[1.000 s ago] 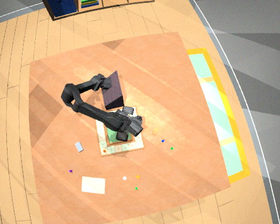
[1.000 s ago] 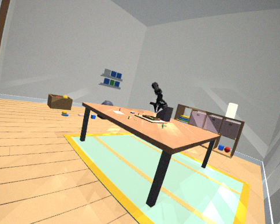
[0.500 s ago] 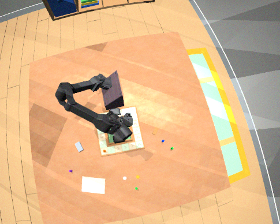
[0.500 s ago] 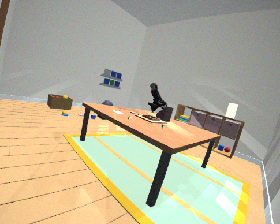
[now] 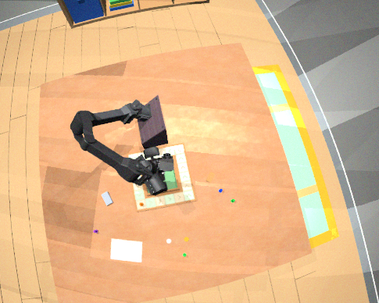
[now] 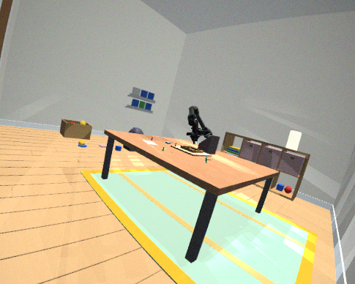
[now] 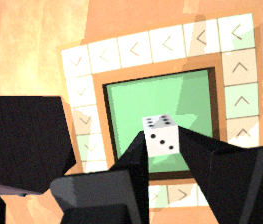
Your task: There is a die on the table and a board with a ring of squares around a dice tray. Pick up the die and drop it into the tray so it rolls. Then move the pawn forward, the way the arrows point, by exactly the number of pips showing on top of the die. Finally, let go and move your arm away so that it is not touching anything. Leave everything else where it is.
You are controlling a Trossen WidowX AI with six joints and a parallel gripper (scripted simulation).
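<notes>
The orange pawn is 12 cm to the right of my gripper tip, 12 cm ahead of it and 6 cm below it. Also, from my gripper tip: green dice tray 8 cm below, 1 cm to the right, 1 cm ahead; blue pawn 25 cm to the left, 13 cm ahead, 7 cm below; tan wedge 22 cm to the left, 8 cm below, 5 cm ahead.
</notes>
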